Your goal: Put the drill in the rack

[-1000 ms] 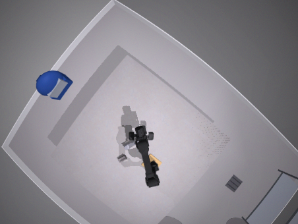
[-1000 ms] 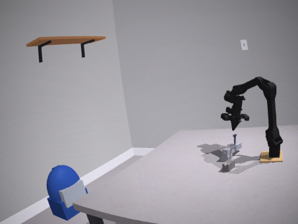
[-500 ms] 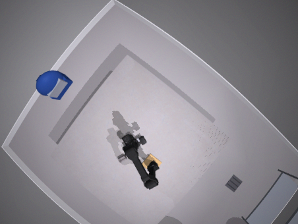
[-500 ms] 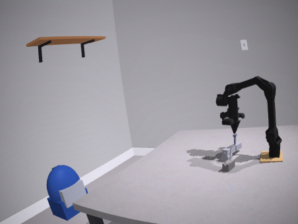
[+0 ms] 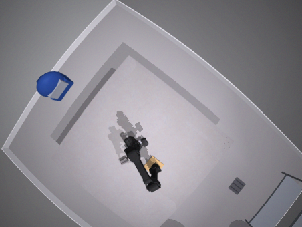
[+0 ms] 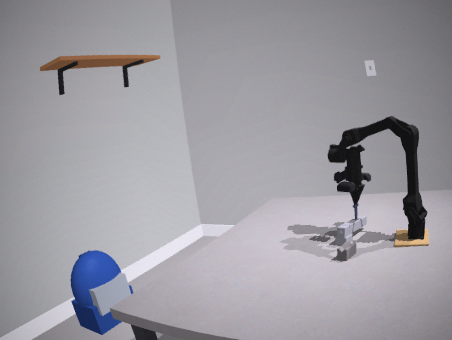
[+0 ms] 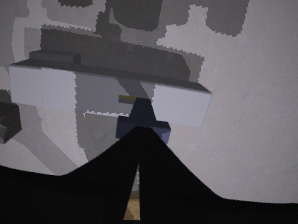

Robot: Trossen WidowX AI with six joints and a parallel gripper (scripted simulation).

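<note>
Now: the blue key 3 cm below my gripper tip. The rest, counted from my gripper tip: pale fixture (8 cm below, 4 cm to the left, 1 cm ahead); drill (7 cm below, 6 cm to the left, 1 cm ahead); rack (22 cm to the left, 10 cm below, 2 cm behind).
</note>
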